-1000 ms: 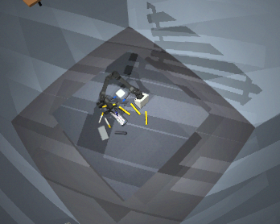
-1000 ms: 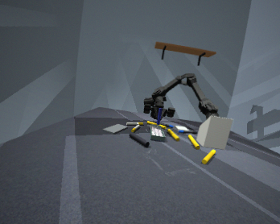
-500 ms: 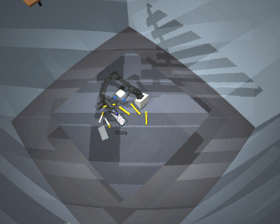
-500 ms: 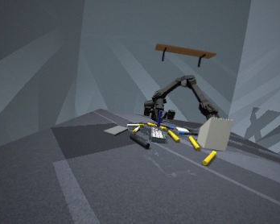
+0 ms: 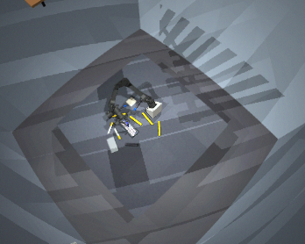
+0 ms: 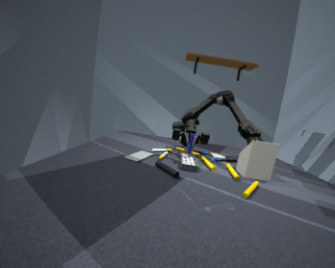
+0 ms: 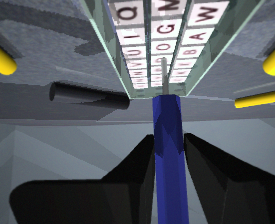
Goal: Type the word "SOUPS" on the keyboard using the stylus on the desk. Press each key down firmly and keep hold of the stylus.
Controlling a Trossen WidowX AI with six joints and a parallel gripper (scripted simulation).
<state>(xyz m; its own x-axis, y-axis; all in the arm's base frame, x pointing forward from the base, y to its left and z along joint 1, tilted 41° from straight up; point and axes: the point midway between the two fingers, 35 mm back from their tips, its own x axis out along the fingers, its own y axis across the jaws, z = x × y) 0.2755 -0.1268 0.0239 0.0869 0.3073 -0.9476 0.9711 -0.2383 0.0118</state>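
The yellow stick is 10 cm behind my gripper tip, 1 cm to the left of it and 7 cm below it. Round my gripper tip: blue stylus (1 cm below); then grey stylus tip (5 cm below); then dark cylinder (12 cm ahead, 12 cm to the left, 7 cm below).
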